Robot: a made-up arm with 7 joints.
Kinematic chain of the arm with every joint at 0, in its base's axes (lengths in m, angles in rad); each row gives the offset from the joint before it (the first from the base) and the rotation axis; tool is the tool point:
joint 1: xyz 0 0 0.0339 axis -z
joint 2: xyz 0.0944 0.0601 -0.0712 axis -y
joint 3: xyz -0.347 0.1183 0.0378 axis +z
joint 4: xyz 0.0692 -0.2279 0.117 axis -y
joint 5: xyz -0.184 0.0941 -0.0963 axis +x
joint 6: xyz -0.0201 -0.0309 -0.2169 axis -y
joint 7: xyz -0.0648 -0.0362 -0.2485 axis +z
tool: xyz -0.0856 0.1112 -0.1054
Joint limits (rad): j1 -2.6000..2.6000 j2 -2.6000..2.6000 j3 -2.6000..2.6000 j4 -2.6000..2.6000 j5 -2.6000..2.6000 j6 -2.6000..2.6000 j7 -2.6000..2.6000
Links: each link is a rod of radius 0.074 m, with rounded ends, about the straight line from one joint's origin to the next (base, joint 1, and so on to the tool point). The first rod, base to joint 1, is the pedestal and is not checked.
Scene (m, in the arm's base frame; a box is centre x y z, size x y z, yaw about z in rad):
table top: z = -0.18
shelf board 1: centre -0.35 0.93 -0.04 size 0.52 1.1 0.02 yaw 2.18
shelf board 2: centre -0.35 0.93 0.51 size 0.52 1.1 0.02 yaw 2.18
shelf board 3: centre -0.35 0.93 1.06 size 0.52 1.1 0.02 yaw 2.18
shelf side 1: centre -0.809 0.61 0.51 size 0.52 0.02 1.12 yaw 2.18
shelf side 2: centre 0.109 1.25 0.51 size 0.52 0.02 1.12 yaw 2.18
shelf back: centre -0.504 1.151 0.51 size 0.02 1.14 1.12 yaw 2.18
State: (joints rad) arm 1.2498 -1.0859 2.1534 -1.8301 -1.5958 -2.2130 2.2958
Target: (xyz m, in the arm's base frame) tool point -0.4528 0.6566 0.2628
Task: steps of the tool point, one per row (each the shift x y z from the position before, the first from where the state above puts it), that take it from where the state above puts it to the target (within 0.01 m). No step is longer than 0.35 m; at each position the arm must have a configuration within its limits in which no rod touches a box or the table.
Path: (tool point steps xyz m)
1: 0.0052 0.2539 0.0814
2: 0.0038 0.2972 -0.0441
3: 0.0080 0.2682 -0.1963
4: -0.2434 0.1447 -0.0285
5: -0.2720 0.0548 -0.0434
6: -0.2663 -0.0374 -0.0565
7: -0.2292 -0.1186 -0.0671

